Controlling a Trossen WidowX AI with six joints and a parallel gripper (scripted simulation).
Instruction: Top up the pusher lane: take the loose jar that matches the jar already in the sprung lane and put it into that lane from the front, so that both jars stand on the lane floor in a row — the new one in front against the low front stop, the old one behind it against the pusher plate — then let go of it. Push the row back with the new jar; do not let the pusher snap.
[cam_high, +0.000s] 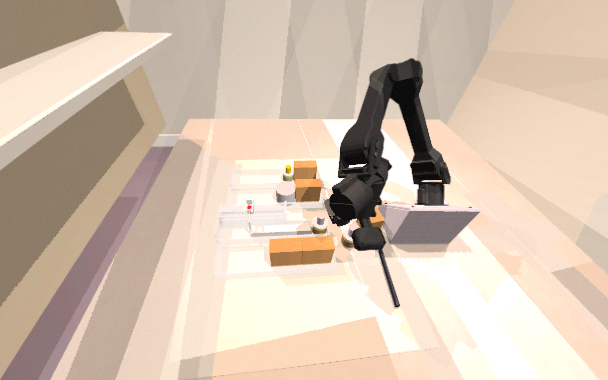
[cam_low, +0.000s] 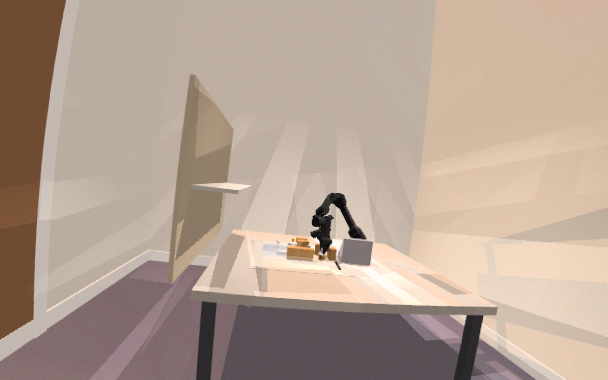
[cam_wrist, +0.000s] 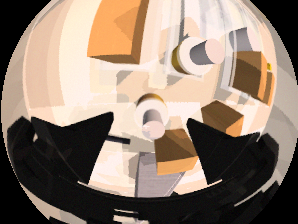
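Right now my gripper tip is 80 mm past the dark rod, 100 mm to the right of it and 40 mm above it. From my gripper tip the other things lie so: clear sprung lane 230 mm ahead, 60 mm to the right, 30 mm below; then wall shelf 590 mm ahead, 60 mm to the right, 320 mm above; then red mark 260 mm ahead, 80 mm to the right, 20 mm above.
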